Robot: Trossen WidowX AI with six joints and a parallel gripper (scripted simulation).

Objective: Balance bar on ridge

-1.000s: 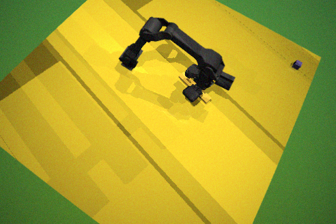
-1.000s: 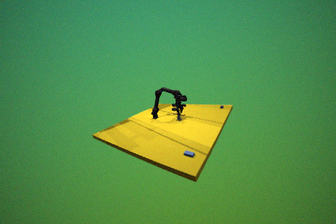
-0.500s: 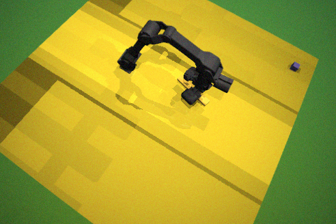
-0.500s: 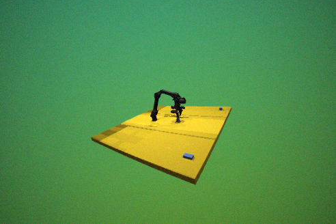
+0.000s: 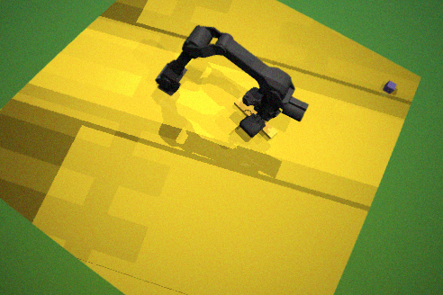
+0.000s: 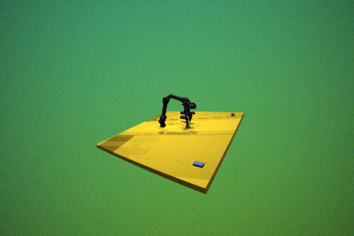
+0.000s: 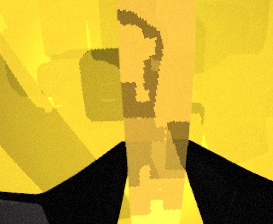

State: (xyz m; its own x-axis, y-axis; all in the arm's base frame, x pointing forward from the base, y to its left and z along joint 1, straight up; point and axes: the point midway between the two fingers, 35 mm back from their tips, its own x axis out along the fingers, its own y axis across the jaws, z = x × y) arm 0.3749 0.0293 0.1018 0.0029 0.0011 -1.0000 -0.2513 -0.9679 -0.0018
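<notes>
Right now my gripper tip is 30 mm past the flat tan bar and 10 mm to the right of it. From my gripper tip the other things lie so: blue flat block: 530 mm to the right, 360 mm ahead, 60 mm below; then purple cube: 470 mm to the left, 360 mm ahead, 50 mm below.
</notes>
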